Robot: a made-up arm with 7 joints.
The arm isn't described. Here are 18 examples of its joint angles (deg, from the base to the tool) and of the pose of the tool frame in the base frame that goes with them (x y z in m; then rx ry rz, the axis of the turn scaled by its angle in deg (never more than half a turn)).
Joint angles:
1: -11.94 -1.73 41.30 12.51 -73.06 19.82 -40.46
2: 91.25 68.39 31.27 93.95 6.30 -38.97 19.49
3: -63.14 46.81 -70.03 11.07 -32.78 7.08 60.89
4: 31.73 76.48 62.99 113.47 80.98 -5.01 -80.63
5: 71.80 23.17 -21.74 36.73 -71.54 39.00 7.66
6: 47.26 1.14 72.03 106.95 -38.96 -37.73 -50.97
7: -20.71 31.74 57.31 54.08 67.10 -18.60 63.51
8: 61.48 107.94 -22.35 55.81 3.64 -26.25 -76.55
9: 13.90 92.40 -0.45 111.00 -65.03 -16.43 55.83
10: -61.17 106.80 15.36 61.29 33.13 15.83 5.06
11: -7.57 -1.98 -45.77 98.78 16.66 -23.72 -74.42
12: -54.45 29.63 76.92 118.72 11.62 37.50 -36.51
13: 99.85 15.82 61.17 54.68 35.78 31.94 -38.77
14: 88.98 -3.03 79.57 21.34 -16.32 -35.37 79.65
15: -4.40 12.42 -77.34 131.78 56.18 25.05 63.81
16: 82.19 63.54 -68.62 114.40 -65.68 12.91 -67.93
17: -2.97 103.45 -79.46 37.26 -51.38 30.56 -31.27
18: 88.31 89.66 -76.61 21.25 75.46 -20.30 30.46
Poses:
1: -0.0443 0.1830 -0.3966 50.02 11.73 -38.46
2: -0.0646 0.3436 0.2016 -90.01 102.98 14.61
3: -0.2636 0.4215 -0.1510 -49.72 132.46 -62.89
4: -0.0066 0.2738 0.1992 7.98 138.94 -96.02
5: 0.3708 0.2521 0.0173 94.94 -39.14 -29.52
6: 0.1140 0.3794 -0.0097 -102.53 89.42 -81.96
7: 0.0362 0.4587 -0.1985 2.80 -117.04 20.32
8: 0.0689 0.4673 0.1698 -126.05 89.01 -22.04
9: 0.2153 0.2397 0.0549 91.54 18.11 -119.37
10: 0.2139 0.4115 -0.1120 52.67 -13.34 -50.23
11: 0.1466 -0.0118 -0.1423 -3.22 -78.07 53.19
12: 0.0741 0.3623 -0.0051 104.50 -46.47 26.48
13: 0.2242 0.4069 0.1340 -58.26 -87.81 96.21
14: 0.3899 0.2257 0.0087 -47.80 -155.36 -18.77
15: 0.0355 -0.0069 -0.0454 -161.36 -8.19 -56.31
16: 0.2187 0.1299 0.0498 -73.71 96.17 22.51
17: 0.0234 0.5377 -0.0569 82.04 60.99 -144.20
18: 0.0868 0.5463 0.0174 47.35 -98.55 12.81
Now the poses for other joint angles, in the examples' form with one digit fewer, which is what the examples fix.
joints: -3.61 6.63 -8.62 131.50 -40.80 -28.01 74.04
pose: 0.175 0.135 -0.020 9.6 -87.4 -122.0
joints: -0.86 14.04 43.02 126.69 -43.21 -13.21 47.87
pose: 0.140 0.293 0.008 64.1 -76.4 -57.9
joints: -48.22 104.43 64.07 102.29 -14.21 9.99 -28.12
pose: 0.240 0.219 0.078 110.2 -109.2 -68.0
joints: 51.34 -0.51 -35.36 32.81 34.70 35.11 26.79
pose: 0.349 0.083 -0.145 -39.3 -39.3 -23.8
